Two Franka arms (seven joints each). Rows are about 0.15 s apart.
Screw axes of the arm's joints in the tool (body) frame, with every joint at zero. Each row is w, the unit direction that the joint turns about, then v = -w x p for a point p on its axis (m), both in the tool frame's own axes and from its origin. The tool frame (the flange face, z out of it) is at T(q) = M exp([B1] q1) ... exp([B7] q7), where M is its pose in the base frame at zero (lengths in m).
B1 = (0, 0, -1, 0.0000, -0.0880, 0.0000)
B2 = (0, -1, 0, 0.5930, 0.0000, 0.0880)
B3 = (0, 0, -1, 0.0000, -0.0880, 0.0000)
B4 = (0, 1, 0, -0.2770, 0.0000, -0.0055)
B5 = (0, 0, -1, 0.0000, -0.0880, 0.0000)
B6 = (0, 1, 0, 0.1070, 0.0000, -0.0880)
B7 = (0, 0, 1, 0.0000, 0.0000, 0.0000)
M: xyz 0.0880 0.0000 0.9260 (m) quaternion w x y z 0 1 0 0
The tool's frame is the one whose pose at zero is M.
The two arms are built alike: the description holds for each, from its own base.
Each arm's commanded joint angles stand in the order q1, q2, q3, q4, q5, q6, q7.
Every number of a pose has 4 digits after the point.
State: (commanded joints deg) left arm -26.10 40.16 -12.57 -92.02 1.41 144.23 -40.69; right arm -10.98 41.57 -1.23 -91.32 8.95 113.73 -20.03
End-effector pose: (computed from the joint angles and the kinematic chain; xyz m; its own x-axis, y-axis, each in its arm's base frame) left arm 0.5740 -0.4287 0.2477 0.9917 0.0933 0.0879 0.0702 -0.9691 0.2365; right arm 0.6449 -0.1281 0.1843 0.9577 0.0798 -0.2765 0.0217 -0.9781 -0.2072
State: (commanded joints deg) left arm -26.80 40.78 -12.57 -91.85 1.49 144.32 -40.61; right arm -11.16 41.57 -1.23 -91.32 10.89 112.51 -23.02
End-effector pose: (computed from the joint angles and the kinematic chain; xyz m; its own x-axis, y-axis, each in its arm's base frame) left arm 0.5687 -0.4356 0.2416 0.9934 0.0793 0.0832 0.0580 -0.9707 0.2333; right arm 0.6426 -0.1271 0.1836 0.9542 0.1164 -0.2754 0.0451 -0.9666 -0.2522
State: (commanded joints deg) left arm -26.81 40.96 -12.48 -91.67 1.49 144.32 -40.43; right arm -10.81 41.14 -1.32 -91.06 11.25 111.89 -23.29
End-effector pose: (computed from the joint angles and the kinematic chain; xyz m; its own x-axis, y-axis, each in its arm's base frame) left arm 0.5698 -0.4352 0.2407 0.9934 0.0777 0.0841 0.0562 -0.9710 0.2325; right arm 0.6445 -0.1237 0.1898 0.9544 0.1243 -0.2713 0.0523 -0.9647 -0.2579
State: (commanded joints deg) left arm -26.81 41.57 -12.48 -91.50 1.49 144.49 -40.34; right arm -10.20 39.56 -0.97 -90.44 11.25 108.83 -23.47
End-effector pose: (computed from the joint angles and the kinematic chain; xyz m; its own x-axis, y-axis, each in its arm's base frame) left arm 0.5699 -0.4352 0.2348 0.9938 0.0768 0.0798 0.0565 -0.9713 0.2309; right arm 0.6469 -0.1120 0.2099 0.9479 0.1526 -0.2796 0.0740 -0.9592 -0.2728
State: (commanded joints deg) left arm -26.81 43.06 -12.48 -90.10 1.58 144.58 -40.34; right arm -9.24 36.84 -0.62 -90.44 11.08 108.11 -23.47
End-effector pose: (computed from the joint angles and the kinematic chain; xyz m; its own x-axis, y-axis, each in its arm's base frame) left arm 0.5742 -0.4369 0.2274 0.9938 0.0797 0.0780 0.0595 -0.9706 0.2333; right arm 0.6526 -0.0981 0.2406 0.9530 0.1758 -0.2467 0.1076 -0.9577 -0.2669
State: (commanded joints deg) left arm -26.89 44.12 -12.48 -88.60 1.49 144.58 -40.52; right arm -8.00 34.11 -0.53 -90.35 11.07 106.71 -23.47
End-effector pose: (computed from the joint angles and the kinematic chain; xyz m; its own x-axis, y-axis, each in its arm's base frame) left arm 0.5789 -0.4397 0.2258 0.9930 0.0869 0.0802 0.0652 -0.9683 0.2413; right arm 0.6558 -0.0826 0.2715 0.9540 0.2013 -0.2224 0.1399 -0.9544 -0.2636
